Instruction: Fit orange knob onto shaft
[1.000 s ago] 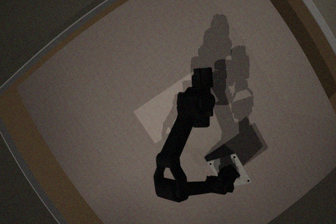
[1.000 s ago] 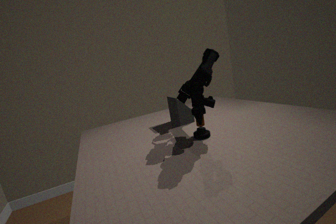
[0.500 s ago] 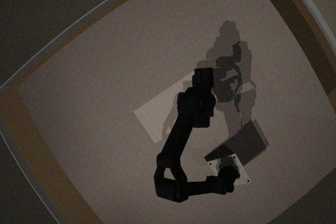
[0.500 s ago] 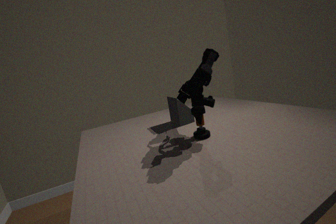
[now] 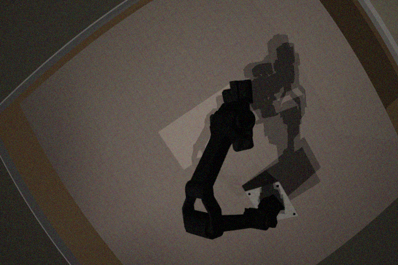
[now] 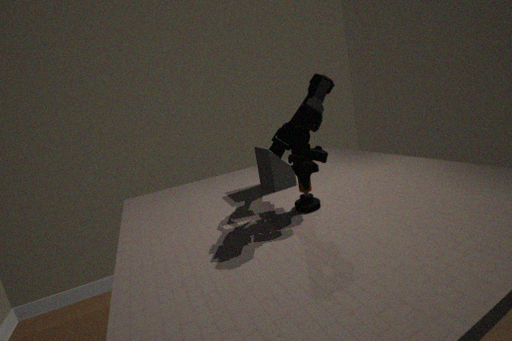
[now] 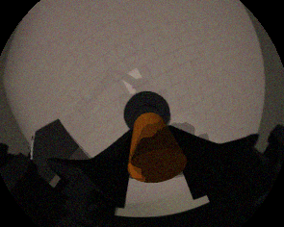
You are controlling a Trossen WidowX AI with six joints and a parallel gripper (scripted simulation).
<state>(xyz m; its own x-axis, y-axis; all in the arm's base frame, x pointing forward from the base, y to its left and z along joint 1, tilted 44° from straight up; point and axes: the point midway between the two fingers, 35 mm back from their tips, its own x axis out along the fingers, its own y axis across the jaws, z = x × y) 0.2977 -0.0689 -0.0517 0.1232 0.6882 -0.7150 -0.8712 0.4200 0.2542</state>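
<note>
Now: gripper tip 4 cm above the black round pedestal. From my gripper tip the other things lie so: orange knob: 3 cm above.
</note>
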